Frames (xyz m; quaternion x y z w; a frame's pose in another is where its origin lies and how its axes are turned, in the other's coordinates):
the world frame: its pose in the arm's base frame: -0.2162 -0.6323 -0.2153 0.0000 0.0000 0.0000 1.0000
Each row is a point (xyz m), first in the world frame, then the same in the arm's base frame.
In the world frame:
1: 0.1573 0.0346 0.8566
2: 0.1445 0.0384 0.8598
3: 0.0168 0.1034 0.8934
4: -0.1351 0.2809 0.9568
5: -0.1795 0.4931 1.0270
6: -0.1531 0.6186 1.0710
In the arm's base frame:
1: -0.0589 -0.5977 0.6413
2: -0.0717 -0.5939 0.6445
3: -0.1994 -0.5289 0.6781
4: -0.3513 -0.3514 0.7415
5: -0.3957 -0.1392 0.8117
6: -0.3693 -0.0137 0.8557

